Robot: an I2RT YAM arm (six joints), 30 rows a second.
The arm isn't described. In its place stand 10 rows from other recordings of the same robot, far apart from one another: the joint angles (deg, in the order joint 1, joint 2, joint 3, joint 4, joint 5, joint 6), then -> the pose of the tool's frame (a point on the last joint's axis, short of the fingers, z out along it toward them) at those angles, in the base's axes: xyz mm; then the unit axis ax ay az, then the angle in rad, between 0 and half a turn.
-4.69 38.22 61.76 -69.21 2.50 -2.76 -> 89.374 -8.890 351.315 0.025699 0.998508 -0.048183 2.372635
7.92 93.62 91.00 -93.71 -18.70 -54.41 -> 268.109 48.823 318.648 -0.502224 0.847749 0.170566 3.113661
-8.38 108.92 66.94 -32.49 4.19 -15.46 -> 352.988 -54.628 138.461 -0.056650 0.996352 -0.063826 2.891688
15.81 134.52 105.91 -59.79 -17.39 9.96 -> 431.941 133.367 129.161 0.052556 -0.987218 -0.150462 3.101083
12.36 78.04 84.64 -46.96 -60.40 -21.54 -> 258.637 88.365 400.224 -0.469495 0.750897 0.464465 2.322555
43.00 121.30 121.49 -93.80 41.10 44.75 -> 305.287 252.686 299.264 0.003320 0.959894 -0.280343 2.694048
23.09 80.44 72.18 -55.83 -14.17 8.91 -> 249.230 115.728 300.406 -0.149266 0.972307 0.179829 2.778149
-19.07 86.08 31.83 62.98 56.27 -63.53 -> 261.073 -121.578 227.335 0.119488 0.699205 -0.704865 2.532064
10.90 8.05 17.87 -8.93 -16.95 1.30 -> 94.089 28.688 253.056 -0.224752 0.942993 0.245459 1.619118
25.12 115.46 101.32 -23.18 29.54 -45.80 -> 432.276 183.292 286.553 -0.444096 0.834414 -0.326394 2.359707
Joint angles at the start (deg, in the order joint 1, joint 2, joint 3, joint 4, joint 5, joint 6): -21.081 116.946 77.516 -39.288 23.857 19.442
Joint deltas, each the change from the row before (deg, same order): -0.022 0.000 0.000 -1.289 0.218 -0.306; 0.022 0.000 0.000 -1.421 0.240 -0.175; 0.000 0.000 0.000 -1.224 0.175 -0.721; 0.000 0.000 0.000 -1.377 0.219 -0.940; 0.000 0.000 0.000 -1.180 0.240 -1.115; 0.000 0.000 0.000 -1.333 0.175 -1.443; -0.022 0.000 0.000 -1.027 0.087 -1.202; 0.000 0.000 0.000 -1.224 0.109 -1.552; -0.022 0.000 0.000 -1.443 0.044 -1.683; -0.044 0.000 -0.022 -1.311 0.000 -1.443; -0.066 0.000 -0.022 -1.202 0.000 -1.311; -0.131 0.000 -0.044 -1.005 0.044 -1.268; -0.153 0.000 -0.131 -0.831 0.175 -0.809
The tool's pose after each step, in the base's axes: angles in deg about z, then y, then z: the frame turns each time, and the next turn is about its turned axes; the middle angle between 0 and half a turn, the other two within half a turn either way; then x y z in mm. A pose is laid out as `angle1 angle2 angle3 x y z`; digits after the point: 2 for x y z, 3 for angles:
-89.878 154.048 -47.503 354.38 -152.33 134.69
-92.824 154.305 -50.932 351.95 -151.38 134.32
-95.398 154.497 -54.480 349.81 -150.66 134.05
-98.342 154.624 -58.652 347.39 -149.86 133.81
-100.903 154.624 -62.577 345.30 -149.20 133.67
-103.752 154.654 -67.158 342.96 -148.41 133.54
-105.955 154.680 -70.768 341.11 -147.90 133.46
-108.554 154.653 -75.192 338.97 -147.14 133.42
-111.623 154.635 -80.246 336.41 -146.33 133.41
-114.475 154.591 -84.797 333.96 -145.68 133.36
-117.104 154.493 -88.946 331.64 -145.23 133.36
-119.395 154.322 -92.613 329.41 -145.27 133.31
-121.441 154.000 -95.540 327.10 -145.50 132.97

